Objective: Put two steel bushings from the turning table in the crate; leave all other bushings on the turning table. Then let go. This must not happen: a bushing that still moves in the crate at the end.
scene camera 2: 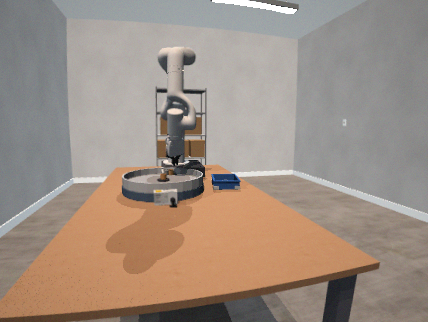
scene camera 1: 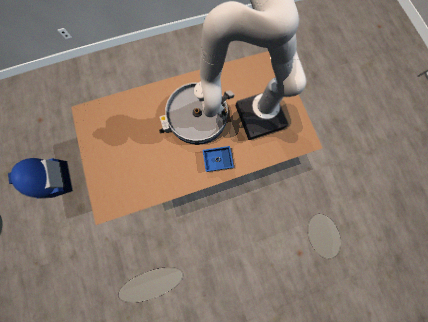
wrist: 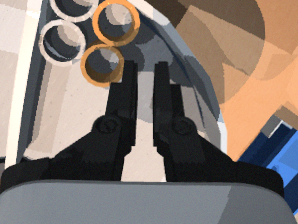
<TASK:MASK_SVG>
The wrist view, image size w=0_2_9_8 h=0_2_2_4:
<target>my gripper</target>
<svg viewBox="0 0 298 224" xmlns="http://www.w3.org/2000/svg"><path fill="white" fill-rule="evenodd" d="M1 175L0 224L298 224L289 205L283 199L284 182L277 171L239 160L238 162L233 161L227 154L198 134L194 121L185 117L181 85L170 84L168 62L158 61L158 64L155 64L153 83L153 147L157 147L158 154L163 157L166 182L121 181L125 156L131 152L132 146L135 146L138 63L134 63L132 60L124 61L122 82L111 82L105 115L98 117L94 121L91 132L60 151L53 158L44 157L13 164L7 167Z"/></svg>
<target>brass bushing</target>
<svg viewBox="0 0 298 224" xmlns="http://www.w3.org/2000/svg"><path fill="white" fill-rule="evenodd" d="M99 39L87 46L81 58L80 68L82 75L89 83L98 87L108 87L111 82L118 82L121 79L124 57L119 47L107 45ZM88 55L97 49L108 49L117 55L119 62L117 67L110 73L98 73L89 65Z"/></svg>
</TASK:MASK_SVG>
